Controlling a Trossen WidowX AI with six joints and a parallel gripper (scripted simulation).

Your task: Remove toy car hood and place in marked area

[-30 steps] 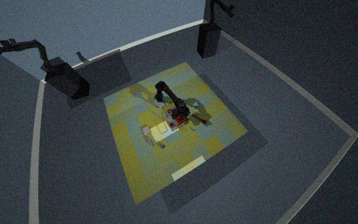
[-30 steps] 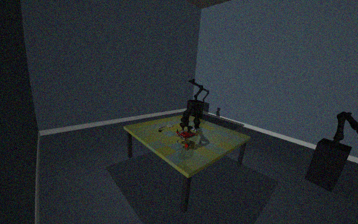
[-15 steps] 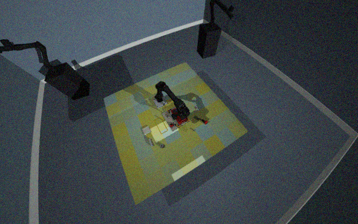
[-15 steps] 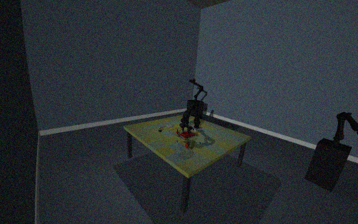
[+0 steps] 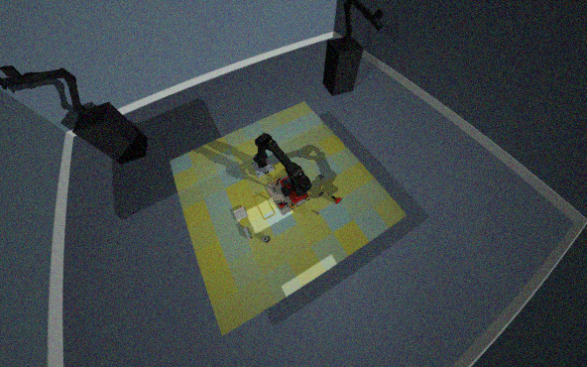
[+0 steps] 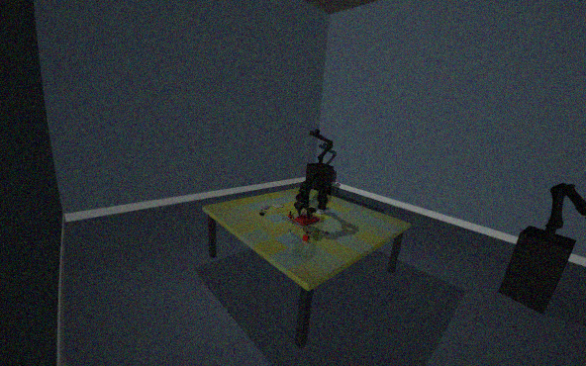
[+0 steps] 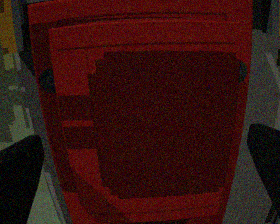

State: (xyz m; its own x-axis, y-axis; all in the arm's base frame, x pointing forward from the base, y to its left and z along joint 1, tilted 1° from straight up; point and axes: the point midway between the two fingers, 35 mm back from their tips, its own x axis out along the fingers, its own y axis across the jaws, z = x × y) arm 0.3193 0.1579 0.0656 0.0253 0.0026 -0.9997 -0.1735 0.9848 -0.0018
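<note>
Now: gripper tip 1 cm above the hood. Also, from my gripper tip: grey wheel (22 cm ahead, 29 cm to the right, 4 cm below); cylinder (15 cm ahead, 39 cm to the right, 4 cm below).
</note>
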